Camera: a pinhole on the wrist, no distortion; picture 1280 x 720 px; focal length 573.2 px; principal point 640.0 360.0 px. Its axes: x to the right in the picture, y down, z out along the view. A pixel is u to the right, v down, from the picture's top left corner.
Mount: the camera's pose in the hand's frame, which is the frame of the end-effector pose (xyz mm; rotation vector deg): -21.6 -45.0 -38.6 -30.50 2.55 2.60
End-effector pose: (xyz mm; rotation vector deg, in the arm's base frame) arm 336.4 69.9 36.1 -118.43 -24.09 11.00
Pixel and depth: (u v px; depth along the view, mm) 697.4 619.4 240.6
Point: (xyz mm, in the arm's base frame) 343.2 82.6 -168.5
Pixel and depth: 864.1 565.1 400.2
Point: 459.2 170.9 -319.9
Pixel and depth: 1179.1 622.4 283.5
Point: 574.2 161.5 -207.6
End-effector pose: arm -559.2 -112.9 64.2 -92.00 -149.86 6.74
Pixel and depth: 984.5 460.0 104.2
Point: -559.8 -64.0 24.2
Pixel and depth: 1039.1 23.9 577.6
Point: -834.5 227.2 -529.4
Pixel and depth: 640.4 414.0 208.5
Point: -495.9 -95.9 -74.2
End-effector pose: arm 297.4 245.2 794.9 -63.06 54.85 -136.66
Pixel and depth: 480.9 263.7 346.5
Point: 592.0 119.2 823.5
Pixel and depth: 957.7 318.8 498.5
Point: 431.1 -207.7 995.5
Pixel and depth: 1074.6 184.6 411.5
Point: 379.5 -129.0 1085.6
